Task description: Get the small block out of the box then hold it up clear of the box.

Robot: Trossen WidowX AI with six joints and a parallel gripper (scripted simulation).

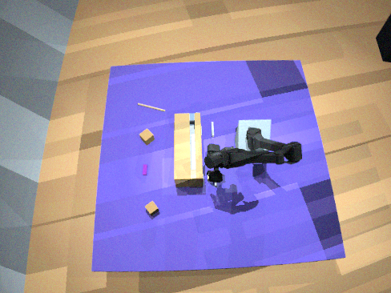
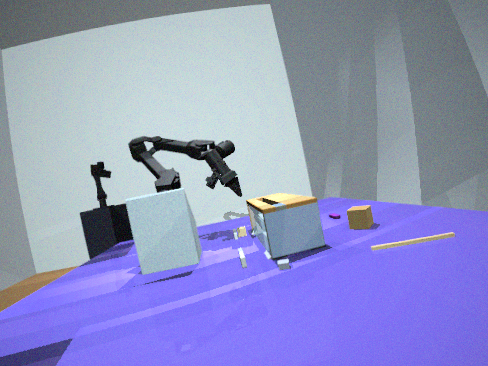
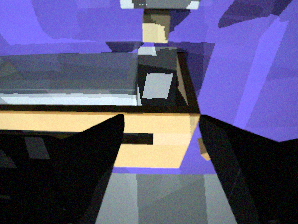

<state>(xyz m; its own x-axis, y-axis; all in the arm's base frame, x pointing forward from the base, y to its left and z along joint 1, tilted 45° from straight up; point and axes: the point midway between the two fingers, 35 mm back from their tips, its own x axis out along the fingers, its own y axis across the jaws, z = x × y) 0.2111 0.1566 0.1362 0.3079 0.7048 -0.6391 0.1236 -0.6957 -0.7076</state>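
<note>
Right now the tan block is 20 mm behind my gripper tip, 10 mm to the right of it and 140 mm below it. Also, from my gripper tip: thin wooden stick: 370 mm ahead, 430 mm to the right, 150 mm below; box: 70 mm ahead, 140 mm to the right, 90 mm below.
</note>
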